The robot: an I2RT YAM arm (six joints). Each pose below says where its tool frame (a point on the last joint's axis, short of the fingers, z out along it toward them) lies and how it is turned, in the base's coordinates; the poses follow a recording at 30 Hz.
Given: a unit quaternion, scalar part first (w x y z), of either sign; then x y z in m.
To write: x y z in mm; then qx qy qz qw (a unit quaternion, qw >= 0). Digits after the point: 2 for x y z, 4 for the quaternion.
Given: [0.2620 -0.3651 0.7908 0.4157 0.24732 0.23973 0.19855]
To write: [247.32 239.73 198.55 -0.3651 0.7908 0.4157 0.2620]
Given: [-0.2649 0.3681 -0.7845 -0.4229 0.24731 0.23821 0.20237]
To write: [247.31 238.21 202.37 -0.3681 0.7845 0.4229 0.2649]
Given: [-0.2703 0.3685 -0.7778 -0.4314 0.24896 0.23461 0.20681]
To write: [248.96 234.61 206.81 -0.3685 0.7778 0.4314 0.2703]
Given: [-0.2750 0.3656 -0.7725 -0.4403 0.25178 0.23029 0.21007]
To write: [251.78 230.29 210.07 -0.3656 0.7725 0.4403 0.2750]
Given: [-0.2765 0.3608 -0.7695 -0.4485 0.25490 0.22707 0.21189]
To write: [254.90 227.07 211.89 -0.3608 0.7695 0.4485 0.2765]
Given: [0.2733 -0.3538 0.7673 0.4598 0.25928 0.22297 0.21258]
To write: [259.28 222.97 212.58 -0.3538 0.7673 0.4598 0.2733]
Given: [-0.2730 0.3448 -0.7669 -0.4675 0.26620 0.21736 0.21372]
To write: [266.20 217.36 213.72 -0.3448 0.7669 0.4675 0.2730]
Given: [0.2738 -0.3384 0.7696 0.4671 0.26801 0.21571 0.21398]
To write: [268.01 215.71 213.98 -0.3384 0.7696 0.4671 0.2738]
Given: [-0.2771 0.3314 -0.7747 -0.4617 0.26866 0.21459 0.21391]
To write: [268.66 214.59 213.91 -0.3314 0.7747 0.4617 0.2771]
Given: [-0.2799 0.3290 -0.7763 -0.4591 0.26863 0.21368 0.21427]
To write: [268.63 213.68 214.27 -0.3290 0.7763 0.4591 0.2799]
